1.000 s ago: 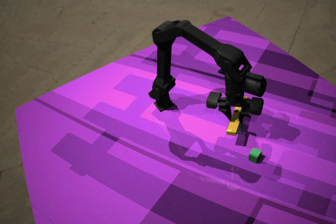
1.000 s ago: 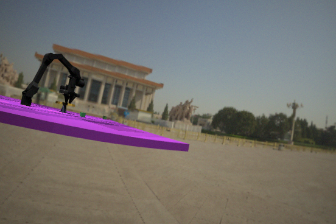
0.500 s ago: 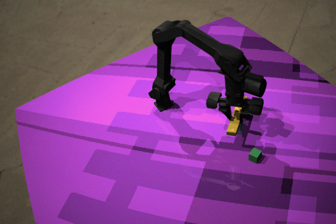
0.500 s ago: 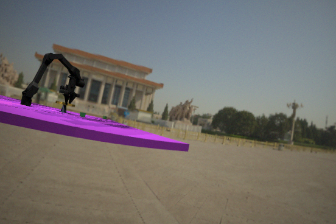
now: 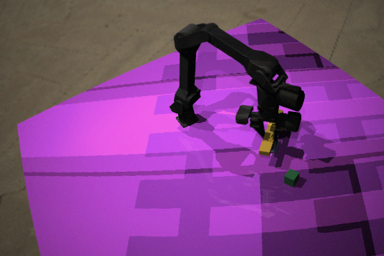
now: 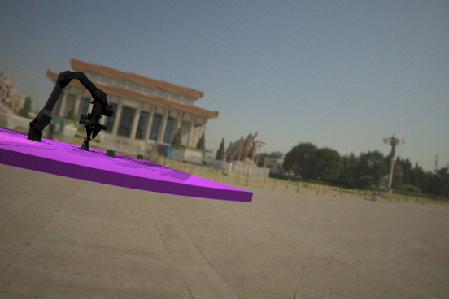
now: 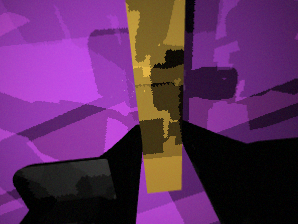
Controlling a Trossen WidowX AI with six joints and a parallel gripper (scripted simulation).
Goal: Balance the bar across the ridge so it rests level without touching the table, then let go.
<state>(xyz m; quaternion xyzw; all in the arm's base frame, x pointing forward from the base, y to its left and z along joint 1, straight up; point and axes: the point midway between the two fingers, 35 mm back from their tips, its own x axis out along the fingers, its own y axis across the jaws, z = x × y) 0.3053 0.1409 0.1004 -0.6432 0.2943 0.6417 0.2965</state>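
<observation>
The yellow bar lies 2 cm behind my gripper tip and 2 cm to the left of it. Round my gripper tip: small green cube: 13 cm ahead, 1 cm to the right, 5 cm below.
</observation>
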